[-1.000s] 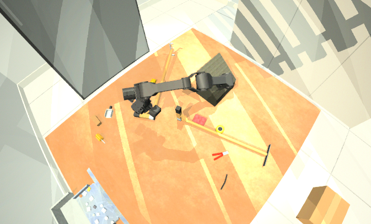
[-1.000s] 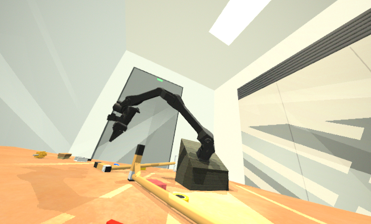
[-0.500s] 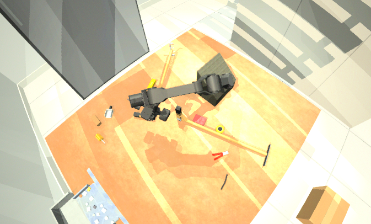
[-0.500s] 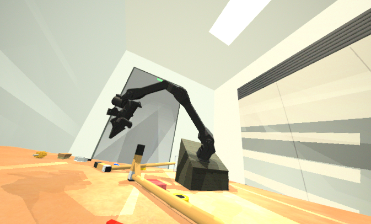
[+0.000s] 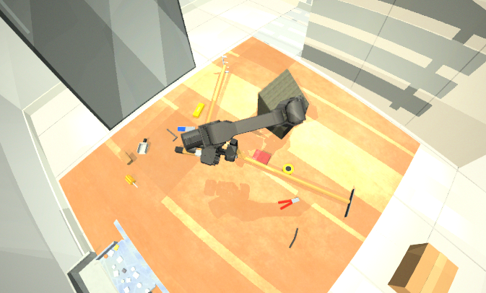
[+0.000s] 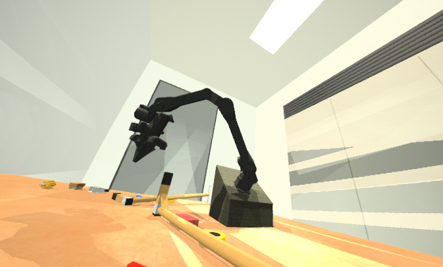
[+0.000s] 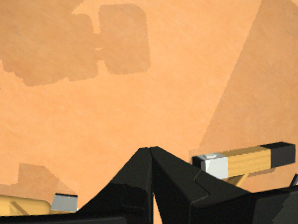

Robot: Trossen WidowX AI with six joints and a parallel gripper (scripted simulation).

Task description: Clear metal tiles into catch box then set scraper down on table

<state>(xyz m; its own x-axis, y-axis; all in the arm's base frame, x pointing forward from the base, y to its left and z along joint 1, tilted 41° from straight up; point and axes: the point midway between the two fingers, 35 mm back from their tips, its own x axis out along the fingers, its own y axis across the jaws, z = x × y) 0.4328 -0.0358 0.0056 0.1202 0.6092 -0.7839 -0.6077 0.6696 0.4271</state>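
My gripper tip is now 250 mm past the yellow tape roll, 220 mm to the right of it and 150 mm above it. Round my gripper tip: red clip: 330 mm to the left, 150 mm below, 150 mm behind; red block: 210 mm behind, 150 mm below, 90 mm to the left; long scraper: 250 mm to the left, 230 mm behind, 90 mm below.
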